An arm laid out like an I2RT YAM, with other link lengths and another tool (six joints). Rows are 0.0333 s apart.
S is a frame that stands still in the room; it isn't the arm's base.
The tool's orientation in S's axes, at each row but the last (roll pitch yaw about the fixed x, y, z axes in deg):
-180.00, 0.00, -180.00
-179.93, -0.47, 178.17
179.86, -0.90, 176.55
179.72, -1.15, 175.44
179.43, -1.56, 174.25
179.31, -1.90, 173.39
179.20, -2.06, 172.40
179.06, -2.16, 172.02
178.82, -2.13, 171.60
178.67, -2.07, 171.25
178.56, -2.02, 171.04
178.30, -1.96, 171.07
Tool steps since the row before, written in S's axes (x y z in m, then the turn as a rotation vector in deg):
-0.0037, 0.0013, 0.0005, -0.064, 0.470, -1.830
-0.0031, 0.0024, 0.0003, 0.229, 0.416, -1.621
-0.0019, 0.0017, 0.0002, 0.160, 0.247, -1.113
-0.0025, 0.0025, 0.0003, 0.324, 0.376, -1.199
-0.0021, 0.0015, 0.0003, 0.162, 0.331, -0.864
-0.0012, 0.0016, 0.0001, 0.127, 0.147, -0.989
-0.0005, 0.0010, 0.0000, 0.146, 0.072, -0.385
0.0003, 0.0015, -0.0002, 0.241, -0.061, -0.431
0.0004, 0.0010, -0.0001, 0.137, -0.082, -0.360
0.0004, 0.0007, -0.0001, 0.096, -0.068, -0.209
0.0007, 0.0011, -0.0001, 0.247, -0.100, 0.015
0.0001, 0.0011, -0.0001, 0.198, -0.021, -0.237
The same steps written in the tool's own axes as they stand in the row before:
0.0037, 0.0013, -0.0005, 0.064, 0.470, 1.830
0.0032, 0.0023, -0.0003, -0.229, 0.425, 1.619
0.0020, 0.0016, -0.0002, -0.162, 0.253, 1.111
0.0027, 0.0023, -0.0002, -0.317, 0.395, 1.195
0.0022, 0.0013, -0.0002, -0.151, 0.337, 0.864
0.0014, 0.0015, 0.0000, -0.142, 0.149, 0.987
0.0006, 0.0009, 0.0000, -0.149, 0.085, 0.381
-0.0001, 0.0015, 0.0002, -0.263, -0.034, 0.421
-0.0003, 0.0010, 0.0001, -0.161, -0.068, 0.353
-0.0003, 0.0008, 0.0001, -0.113, -0.057, 0.204
-0.0005, 0.0012, 0.0001, -0.259, -0.060, -0.026
0.0001, 0.0011, 0.0001, -0.207, 0.003, 0.230

